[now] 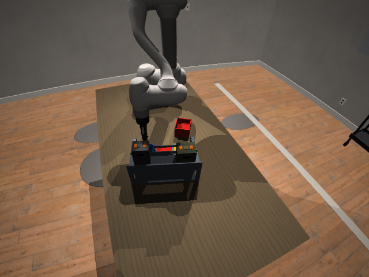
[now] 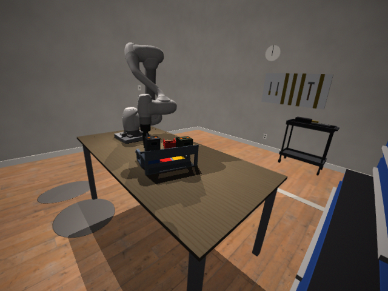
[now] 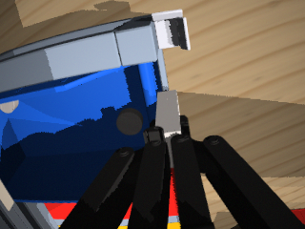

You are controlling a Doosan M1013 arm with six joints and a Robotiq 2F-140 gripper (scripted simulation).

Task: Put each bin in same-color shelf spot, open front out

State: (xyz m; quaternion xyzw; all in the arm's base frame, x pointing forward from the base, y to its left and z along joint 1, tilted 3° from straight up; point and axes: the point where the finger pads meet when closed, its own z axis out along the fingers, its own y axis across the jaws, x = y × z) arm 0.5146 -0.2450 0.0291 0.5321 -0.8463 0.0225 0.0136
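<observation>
Right now my hand is 80 mm short of the blue bin, 40 mm to the left of it and 10 mm above it. The rest, counted from my hand: green toolbox: 270 mm ahead, 120 mm to the left, 90 mm above; red bin: 40 mm behind, 300 mm to the left, 20 mm below; dark box: 170 mm ahead, 90 mm to the right, 110 mm above.
</observation>
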